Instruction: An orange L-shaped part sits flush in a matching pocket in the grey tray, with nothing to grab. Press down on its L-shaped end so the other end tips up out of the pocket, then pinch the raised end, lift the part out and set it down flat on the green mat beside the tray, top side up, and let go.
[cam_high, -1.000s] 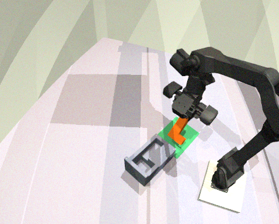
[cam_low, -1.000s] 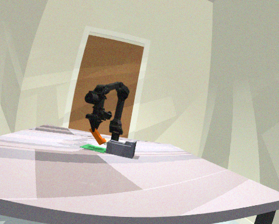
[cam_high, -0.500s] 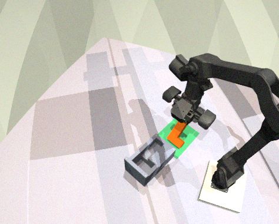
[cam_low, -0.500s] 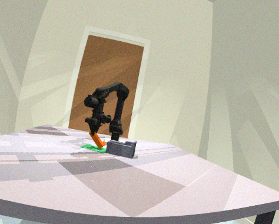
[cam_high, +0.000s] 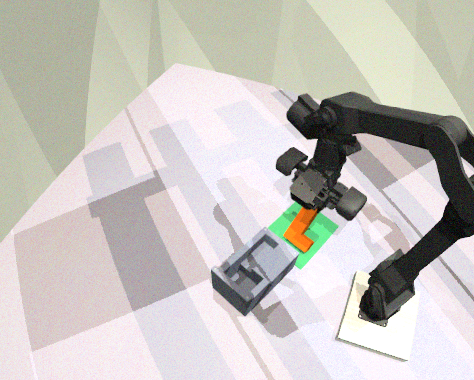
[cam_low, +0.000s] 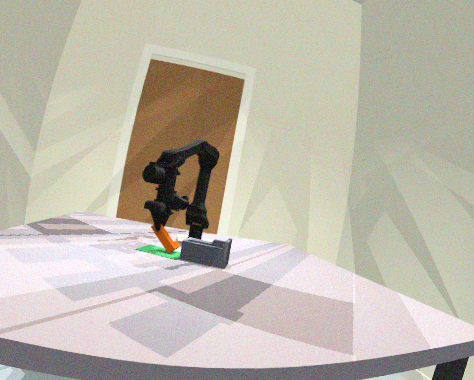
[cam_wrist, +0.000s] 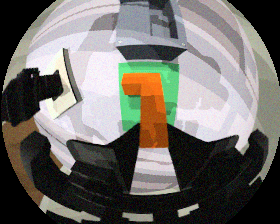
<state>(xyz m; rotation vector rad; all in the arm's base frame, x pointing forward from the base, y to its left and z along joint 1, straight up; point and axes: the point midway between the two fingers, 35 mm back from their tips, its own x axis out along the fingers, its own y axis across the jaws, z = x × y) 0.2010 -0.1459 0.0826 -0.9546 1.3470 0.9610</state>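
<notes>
My gripper tip is 30 mm to the right of the orange L-shaped part and 30 mm above it. Round my gripper tip: green mat: 10 mm ahead, 20 mm to the left, 90 mm below.
</notes>
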